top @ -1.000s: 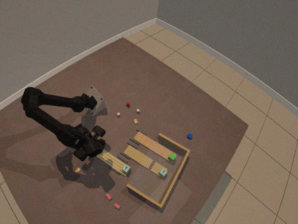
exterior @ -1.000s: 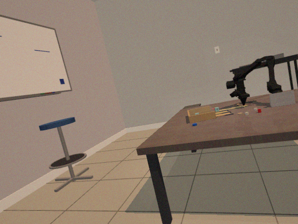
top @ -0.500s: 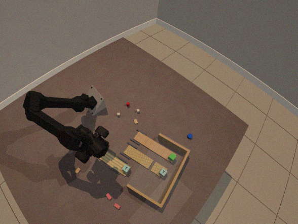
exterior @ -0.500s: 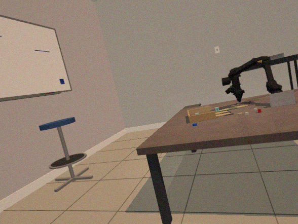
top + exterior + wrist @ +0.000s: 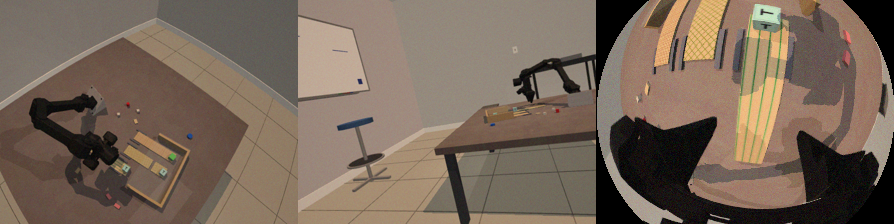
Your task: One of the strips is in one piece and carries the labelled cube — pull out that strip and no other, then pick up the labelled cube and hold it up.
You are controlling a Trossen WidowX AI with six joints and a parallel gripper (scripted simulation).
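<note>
My gripper tip is 2 cm short of the green-striped strip, 1 cm to the right of it and 5 cm above it. From my gripper tip the other things lie so: blue cylinder: 21 cm ahead, 45 cm to the left, 5 cm below; then red cylinder: 19 cm behind, 29 cm to the left, 4 cm below.
</note>
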